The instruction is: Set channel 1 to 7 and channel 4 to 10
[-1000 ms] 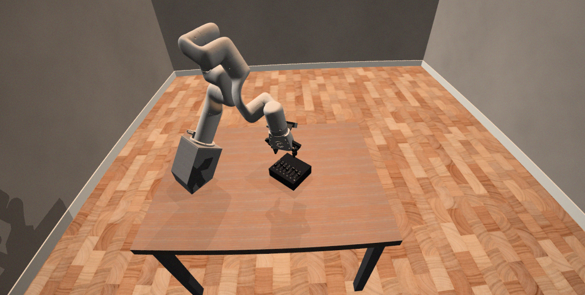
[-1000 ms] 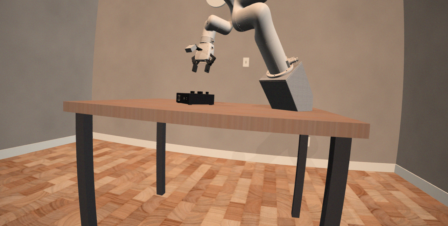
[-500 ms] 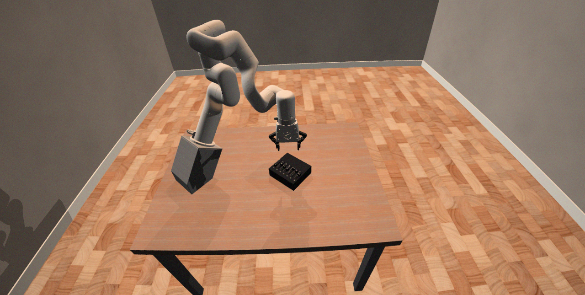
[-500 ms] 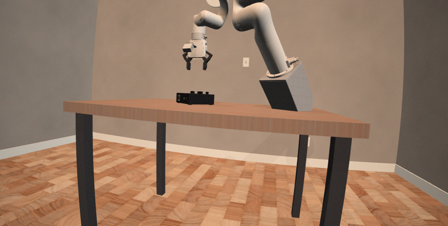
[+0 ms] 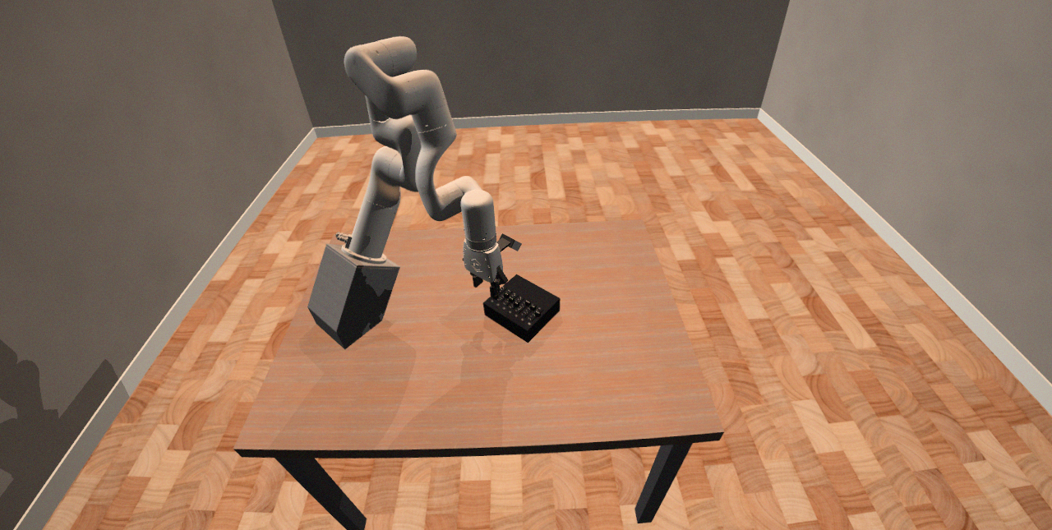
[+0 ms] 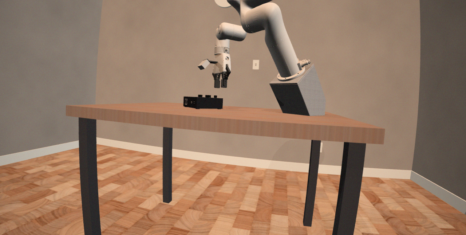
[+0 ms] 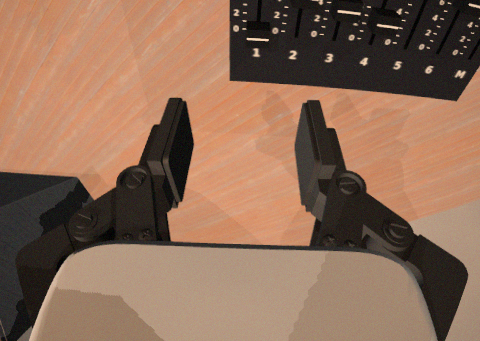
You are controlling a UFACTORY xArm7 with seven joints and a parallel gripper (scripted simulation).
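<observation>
My gripper is now 6 cm above the channel 1 fader cap, 2 cm to the right of it and 2 cm short of it. The rest, counted from my hand: channel 2 fader cap 6 cm below, 5 cm ahead, 3 cm to the left; then channel 4 fader cap 8 cm ahead, 6 cm below, 1 cm to the right; then channel 3 fader cap 6 cm below, 6 cm ahead, 1 cm to the left.
</observation>
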